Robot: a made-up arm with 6 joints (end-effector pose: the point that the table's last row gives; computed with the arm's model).
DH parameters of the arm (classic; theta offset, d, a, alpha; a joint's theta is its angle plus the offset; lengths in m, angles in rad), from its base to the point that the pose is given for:
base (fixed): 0 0.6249 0.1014 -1.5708
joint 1: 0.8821 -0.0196 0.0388 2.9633
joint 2: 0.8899 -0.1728 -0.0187 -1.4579
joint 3: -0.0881 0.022 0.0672 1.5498
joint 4: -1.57 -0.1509 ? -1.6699
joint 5: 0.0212 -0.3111 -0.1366 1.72
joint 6: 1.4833 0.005 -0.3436 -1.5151
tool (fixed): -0.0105 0.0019 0 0
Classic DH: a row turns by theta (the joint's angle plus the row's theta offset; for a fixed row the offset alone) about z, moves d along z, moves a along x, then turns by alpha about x.
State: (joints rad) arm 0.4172 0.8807 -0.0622 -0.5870 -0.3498 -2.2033
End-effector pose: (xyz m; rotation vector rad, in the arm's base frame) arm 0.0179 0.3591 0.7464 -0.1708 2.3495 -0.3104
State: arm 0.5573 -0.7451 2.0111 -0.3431 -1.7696 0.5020
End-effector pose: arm 0.0683 -0.4682 0.4354 0.4471 -1.0079 1.8284
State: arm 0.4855 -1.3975 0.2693 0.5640 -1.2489 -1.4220
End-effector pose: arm -0.1548 0.6795 0.9151 -1.5391 2.1365 -0.1471
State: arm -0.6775 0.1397 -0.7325 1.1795 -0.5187 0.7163
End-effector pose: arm 0.7347 0.1098 0.2608 -0.8725 -2.2760 -1.1462
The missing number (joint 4, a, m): 0.2933
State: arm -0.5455 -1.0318 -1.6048 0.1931 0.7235 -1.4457
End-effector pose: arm -0.0362 0.4072 0.6802 1.1984 0.8078 -1.2136
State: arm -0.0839 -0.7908 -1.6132 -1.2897 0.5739 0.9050
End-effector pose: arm 0.5461 0.5948 0.7512 -0.1290 0.4448 -2.3282
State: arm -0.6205 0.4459 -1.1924 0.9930 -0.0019 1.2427
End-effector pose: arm 0.7613 0.0481 0.4351 0.7283 2.6831 1.4093
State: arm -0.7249 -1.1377 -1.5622 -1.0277 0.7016 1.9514
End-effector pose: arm 0.3682 0.5516 0.4372 -1.0770 -0.5654 -2.0654
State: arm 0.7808 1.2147 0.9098 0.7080 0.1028 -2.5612
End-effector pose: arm 0.0235 0.2342 0.6057 -0.8786 1.3380 0.6528
